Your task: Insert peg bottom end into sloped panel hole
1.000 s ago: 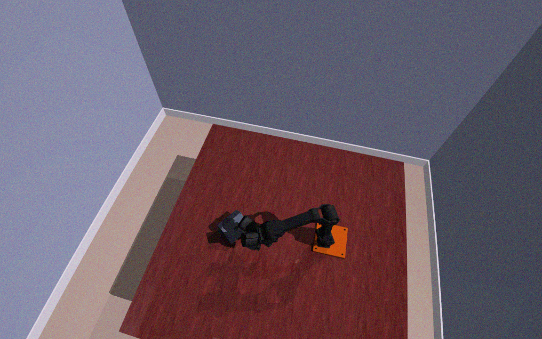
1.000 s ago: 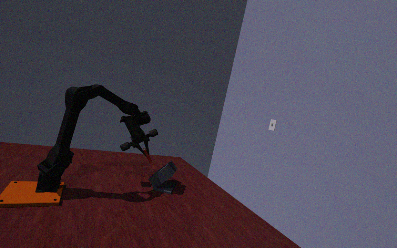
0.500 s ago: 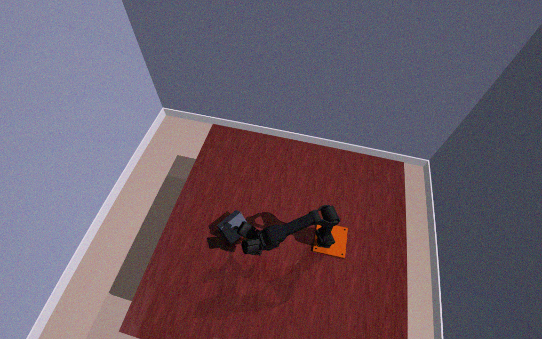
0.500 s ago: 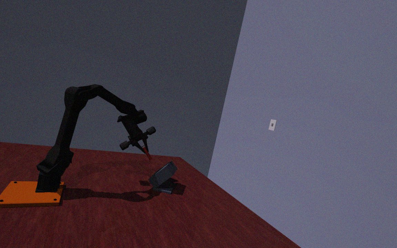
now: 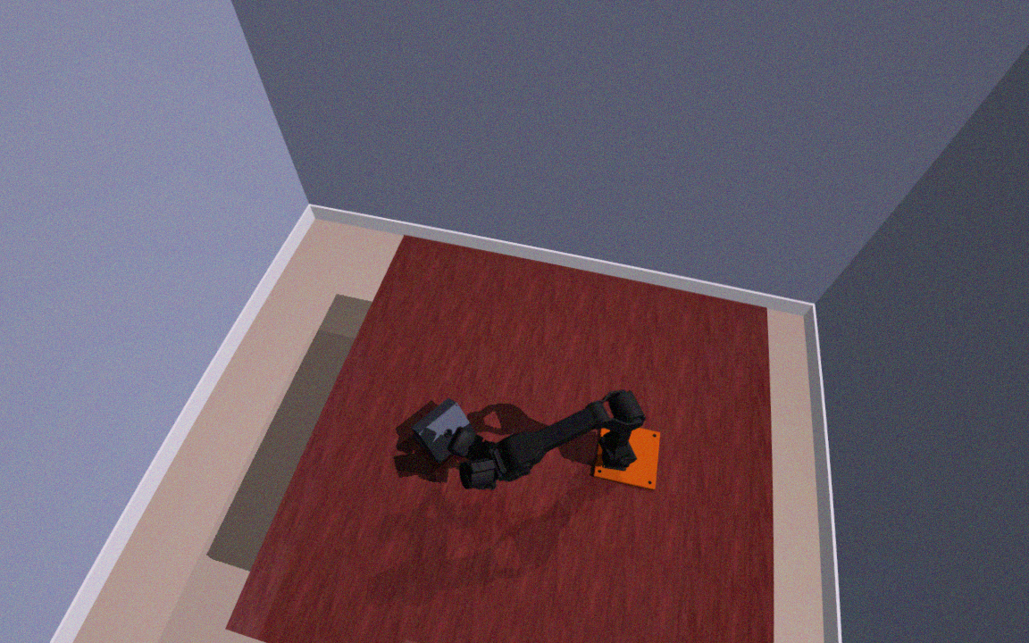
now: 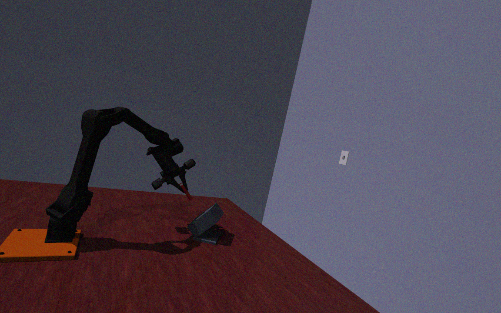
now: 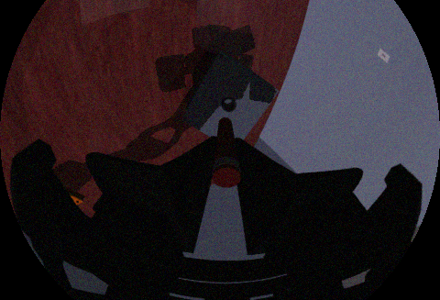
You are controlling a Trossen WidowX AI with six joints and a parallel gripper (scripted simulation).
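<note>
My gripper tip is now 90 mm short of the sloped panel, 90 mm above it and 60 mm to the left of it. Round my gripper tip: red peg 10 mm to the left, 10 mm behind, 10 mm above.
</note>
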